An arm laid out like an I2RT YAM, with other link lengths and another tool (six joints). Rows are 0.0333 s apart.
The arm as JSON. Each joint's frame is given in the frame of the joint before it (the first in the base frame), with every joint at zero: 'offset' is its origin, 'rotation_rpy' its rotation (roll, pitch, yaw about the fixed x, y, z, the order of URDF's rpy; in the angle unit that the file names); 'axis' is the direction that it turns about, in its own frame. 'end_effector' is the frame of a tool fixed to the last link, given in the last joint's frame.
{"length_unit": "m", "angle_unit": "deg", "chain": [
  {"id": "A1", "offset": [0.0, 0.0, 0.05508], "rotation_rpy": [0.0, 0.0, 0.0], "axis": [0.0, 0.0, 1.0]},
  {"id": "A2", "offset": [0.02, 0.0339, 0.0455], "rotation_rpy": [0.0, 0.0, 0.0], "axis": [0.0, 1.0, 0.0]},
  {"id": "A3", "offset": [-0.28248, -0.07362, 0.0], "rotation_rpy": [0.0, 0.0, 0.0], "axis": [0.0, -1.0, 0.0]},
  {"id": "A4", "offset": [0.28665, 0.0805, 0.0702], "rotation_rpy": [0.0, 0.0, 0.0], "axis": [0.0, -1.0, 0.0]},
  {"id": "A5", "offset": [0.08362, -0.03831, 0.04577], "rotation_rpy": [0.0, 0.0, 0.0], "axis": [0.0, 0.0, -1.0]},
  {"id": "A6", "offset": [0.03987, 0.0, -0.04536], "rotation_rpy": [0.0, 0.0, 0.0], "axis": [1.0, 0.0, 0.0]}
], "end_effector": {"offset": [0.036, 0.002, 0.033], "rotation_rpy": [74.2, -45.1, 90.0]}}
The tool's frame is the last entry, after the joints.
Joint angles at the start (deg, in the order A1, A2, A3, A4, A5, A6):
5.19 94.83 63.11 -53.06 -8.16 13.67
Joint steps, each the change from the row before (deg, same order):
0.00 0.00 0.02 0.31 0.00 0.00
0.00 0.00 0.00 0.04 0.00 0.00
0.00 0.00 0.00 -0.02 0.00 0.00
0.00 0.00 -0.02 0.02 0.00 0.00
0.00 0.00 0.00 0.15 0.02 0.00
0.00 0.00 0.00 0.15 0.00 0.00
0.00 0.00 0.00 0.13 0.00 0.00
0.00 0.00 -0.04 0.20 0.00 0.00
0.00 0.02 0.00 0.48 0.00 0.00
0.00 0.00 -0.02 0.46 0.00 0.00
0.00 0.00 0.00 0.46 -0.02 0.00
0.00 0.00 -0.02 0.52 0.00 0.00
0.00 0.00 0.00 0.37 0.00 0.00
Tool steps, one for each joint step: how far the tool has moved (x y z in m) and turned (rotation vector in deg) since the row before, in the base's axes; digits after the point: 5 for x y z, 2 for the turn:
0.00093 0.00008 0.00037 0.03 -0.33 0.00
0.00011 0.00001 0.00003 0.00 -0.04 0.00
-0.00005 0.00000 -0.00002 0.00 0.02 0.00
-0.00003 0.00000 -0.00010 0.00 0.00 0.00
0.00041 0.00001 0.00013 -0.01 -0.15 0.00
0.00041 0.00004 0.00013 0.01 -0.15 0.00
0.00035 0.00003 0.00011 0.01 -0.13 0.00
0.00037 0.00003 -0.00006 0.01 -0.16 0.00
0.00130 0.00012 0.00030 0.04 -0.46 0.00
0.00115 0.00010 0.00030 0.04 -0.44 0.00
0.00123 0.00014 0.00043 0.06 -0.46 0.00
0.00130 0.00012 0.00038 0.05 -0.50 0.00
0.00099 0.00009 0.00036 0.03 -0.37 0.00

